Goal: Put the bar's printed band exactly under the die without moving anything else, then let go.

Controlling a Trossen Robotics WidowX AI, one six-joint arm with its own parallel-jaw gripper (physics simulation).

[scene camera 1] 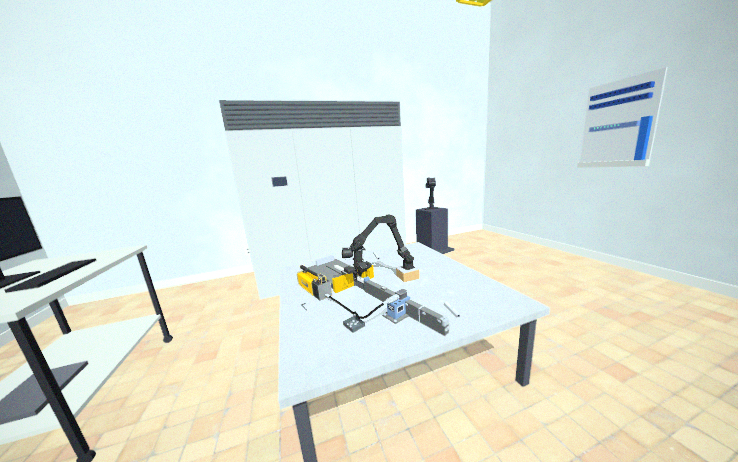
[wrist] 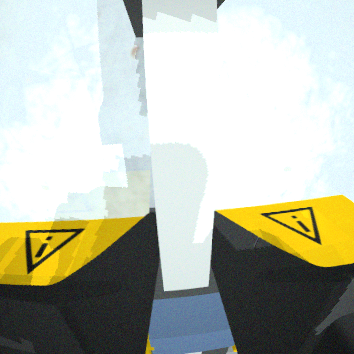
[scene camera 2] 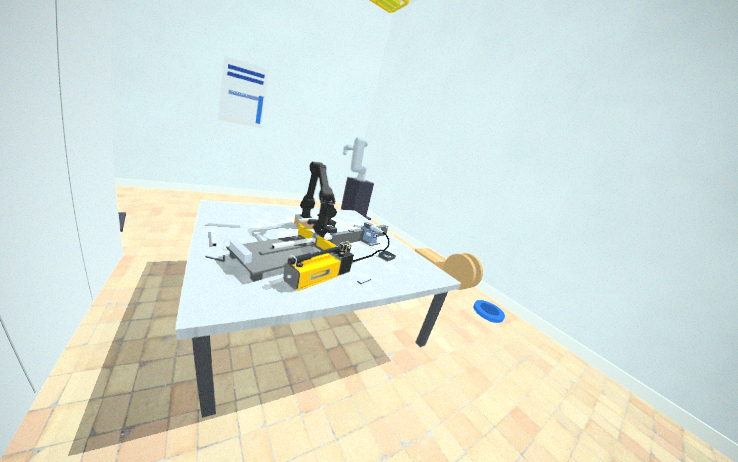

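Pixels of known places: gripper, fingertip midpoint: (scene camera 1: 357, 279) (wrist: 180, 219); arm's base, origin of the base link: (scene camera 1: 408, 267) (scene camera 2: 305, 216).
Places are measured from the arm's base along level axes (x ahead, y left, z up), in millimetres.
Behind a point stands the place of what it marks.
A pale, narrow bar (wrist: 180, 120) @(z 2, x 335, y -53 mm) (scene camera 2: 291, 243) @(z -2, x 376, y -287 mm) runs lengthwise over the grey machine bed (scene camera 2: 266, 262) @(z -18, x 494, y -458 mm). My gripper (wrist: 180, 219) @(z -19, x 343, y -101 mm) (scene camera 1: 357, 270) @(z -19, x 343, y -101 mm) (scene camera 2: 321, 234) @(z -19, x 343, y -101 mm) is shut on the bar, with a black finger on each side, near its end. In the wrist view the bar passes between two yellow panels with warning triangles, the left panel (wrist: 65, 250) @(z -34, x 278, y -139 mm) and the right panel (wrist: 310, 235) @(z -25, x 431, y -118 mm). Blue material (wrist: 192, 317) @(z 18, x 346, y -123 mm) lies below the bar's near end. The bar looks washed out and its printed band cannot be made out. I cannot tell which part is the die; dark parts show at the bar's far end.
A yellow motor unit (scene camera 1: 308, 283) @(z 0, x 636, y -217 mm) (scene camera 2: 318, 271) @(z -5, x 648, y -298 mm) stands beside the bed. A blue unit (scene camera 1: 397, 309) @(z -11, x 355, y 344 mm) (scene camera 2: 370, 234) @(z -5, x 357, y 285 mm) sits at a long dark rail (scene camera 1: 432, 317) @(z -4, x 274, y 502 mm). A cable runs to a small dark box (scene camera 1: 354, 324) @(z -65, x 554, y 252 mm) (scene camera 2: 387, 255) @(z -65, x 544, y 275 mm). A wooden block (scene camera 1: 407, 275) @(z -26, x 51, y 48 mm) and a white rod (scene camera 1: 452, 309) @(z -49, x 101, y 466 mm) are on the table.
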